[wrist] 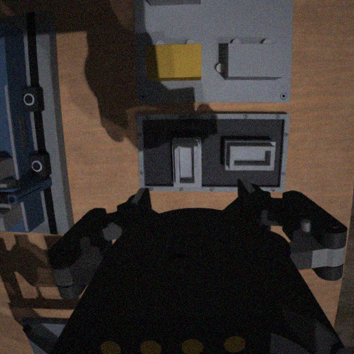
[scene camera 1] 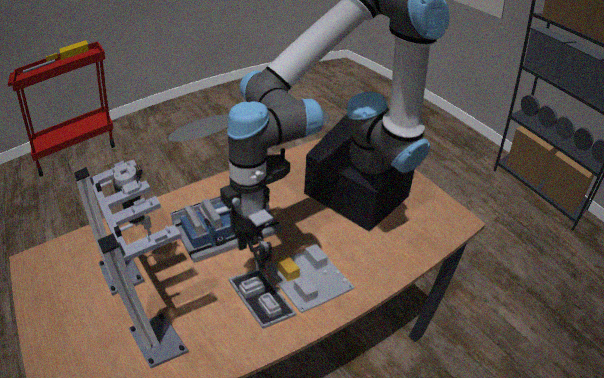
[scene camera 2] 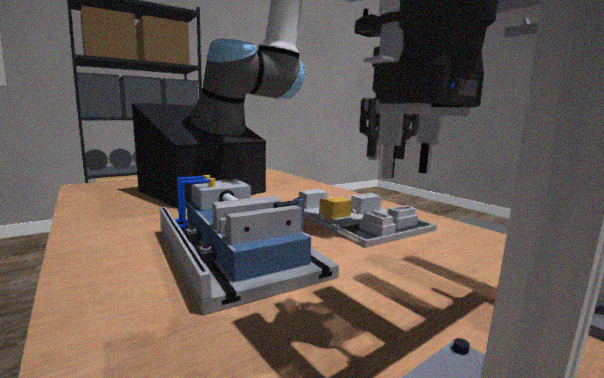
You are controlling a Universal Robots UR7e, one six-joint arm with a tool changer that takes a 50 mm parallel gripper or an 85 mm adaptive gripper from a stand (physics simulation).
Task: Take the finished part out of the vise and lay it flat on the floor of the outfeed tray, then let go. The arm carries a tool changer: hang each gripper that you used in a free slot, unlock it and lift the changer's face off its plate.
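Places are measured from the arm's base along level axes (x ahead, y left, z up), in metres.
Pixels of known places: hand, tool point: [scene camera 2: 397,55]; arm's base, link origin: [scene camera 1: 374,154] [scene camera 2: 217,124].
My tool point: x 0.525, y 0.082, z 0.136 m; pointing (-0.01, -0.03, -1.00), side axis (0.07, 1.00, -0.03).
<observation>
For each thing: its middle in the pictures, then the offset to it from my tool point. "spot": a spot on its surface instead.
- outfeed tray, surface spot: [scene camera 1: 278,320] spot: dx +0.009, dy +0.110, dz -0.319 m
- vise-side part, body centre: [scene camera 2: 377,223] [scene camera 1: 252,286] dx -0.006, dy -0.015, dz -0.306 m
- blue vise, body centre: [scene camera 2: 236,223] [scene camera 1: 223,216] dx -0.094, dy -0.269, dz -0.280 m
- grey plate, body centre: [scene camera 2: 339,210] [scene camera 1: 309,278] dx -0.157, dy +0.043, dz -0.325 m
- yellow block, body centre: [scene camera 2: 335,207] [scene camera 1: 288,268] dx -0.124, dy -0.008, dz -0.303 m
The adaptive gripper [scene camera 1: 261,260] [scene camera 2: 385,154] [wrist: 195,191] is on the arm, open and empty, high above the outfeed tray [scene camera 1: 278,320] [wrist: 140,165]. Two pale grey pocketed parts lie apart on the tray floor. The vise-side part [scene camera 1: 251,286] [scene camera 2: 378,223] [wrist: 186,160] lies across the tray and looks flat. The other part [scene camera 1: 270,303] [scene camera 2: 403,216] [wrist: 250,155] lies lengthwise. The blue vise [scene camera 1: 207,227] [scene camera 2: 270,255] stands left of the tray in the wrist view; no part shows between its jaws in scene camera 1.
The tool stand [scene camera 1: 124,287] [scene camera 2: 545,200] has arms over the table; a parallel gripper [scene camera 2: 425,65] hangs there. A grey plate [scene camera 1: 327,285] [wrist: 215,25] beside the tray carries a yellow block [scene camera 1: 288,268] [scene camera 2: 335,208] [wrist: 175,61] and grey blocks.
</observation>
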